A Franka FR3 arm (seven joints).
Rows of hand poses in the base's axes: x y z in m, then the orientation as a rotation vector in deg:
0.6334 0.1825 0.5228 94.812 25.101 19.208
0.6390 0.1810 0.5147 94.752 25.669 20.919
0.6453 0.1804 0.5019 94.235 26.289 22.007
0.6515 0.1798 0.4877 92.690 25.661 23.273
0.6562 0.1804 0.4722 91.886 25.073 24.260
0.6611 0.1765 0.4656 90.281 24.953 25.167
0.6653 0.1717 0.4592 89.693 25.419 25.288
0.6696 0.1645 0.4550 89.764 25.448 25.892
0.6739 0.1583 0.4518 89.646 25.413 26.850
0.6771 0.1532 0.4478 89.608 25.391 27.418
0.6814 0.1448 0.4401 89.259 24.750 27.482
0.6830 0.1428 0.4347 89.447 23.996 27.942
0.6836 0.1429 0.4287 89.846 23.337 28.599
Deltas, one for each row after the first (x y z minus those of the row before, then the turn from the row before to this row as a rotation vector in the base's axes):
0.0056 -0.0015 -0.0081 0.359 -0.730 1.373
0.0063 -0.0006 -0.0128 -0.229 -0.427 1.086
0.0062 -0.0006 -0.0142 -1.097 -1.539 0.462
0.0047 0.0006 -0.0155 -0.463 -1.157 0.269
0.0049 -0.0039 -0.0066 -1.266 -1.042 0.589
0.0042 -0.0048 -0.0064 -0.556 0.056 0.417
0.0043 -0.0072 -0.0042 0.231 -0.316 0.386
0.0043 -0.0062 -0.0032 0.158 -0.614 0.577
0.0032 -0.0051 -0.0040 0.125 -0.355 0.340
0.0043 -0.0084 -0.0077 -0.253 -0.531 -0.349
0.0016 -0.0020 -0.0054 0.374 -0.677 -0.208
0.0006 0.0001 -0.0060 0.620 -0.672 -0.035

